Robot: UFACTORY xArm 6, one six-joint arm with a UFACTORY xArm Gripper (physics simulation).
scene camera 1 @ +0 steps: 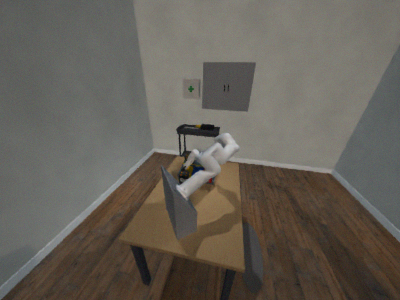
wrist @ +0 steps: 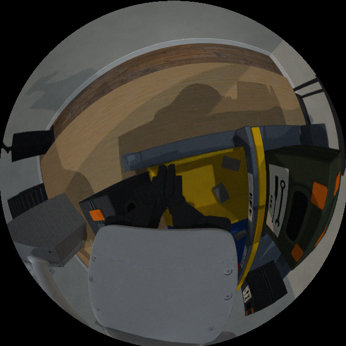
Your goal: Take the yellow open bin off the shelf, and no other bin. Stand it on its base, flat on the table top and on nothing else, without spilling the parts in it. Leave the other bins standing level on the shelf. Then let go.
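Where they show: gripper, between the fingertips: (scene camera 1: pixel 182 170); arm's base, origin of its link: (scene camera 1: pixel 181 192).
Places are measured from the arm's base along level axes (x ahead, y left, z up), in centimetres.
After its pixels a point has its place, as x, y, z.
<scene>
The yellow open bin (wrist: pixel 202 187) stands in the grey-blue shelf (wrist: pixel 200 145), with small grey parts inside. Its front rim, toward the left, is beside my fingers, and their black bodies hide part of it. My gripper (wrist: pixel 168 173) is shut with nothing between its fingertips, which lie over the left end of the yellow bin. Whether they touch it I cannot tell. A blue bin (wrist: pixel 236 236) shows beside the yellow one, mostly hidden by the gripper. A small bit of red shows beyond it. In the scene view the bins are small and largely hidden by the arm.
A dark green case (wrist: pixel 315 172) with orange patches is right beyond the shelf's yellow strip (wrist: pixel 258 160). A black box (wrist: pixel 120 192) with an orange latch is left of the fingers; another black box (wrist: pixel 267 287) is lower right. A grey slab (scene camera 1: pixel 180 210) @[-12.3, 1.0, -2.3] stands by the arm's base on the table (scene camera 1: pixel 220 235) @[-13.3, -25.7, -29.4].
</scene>
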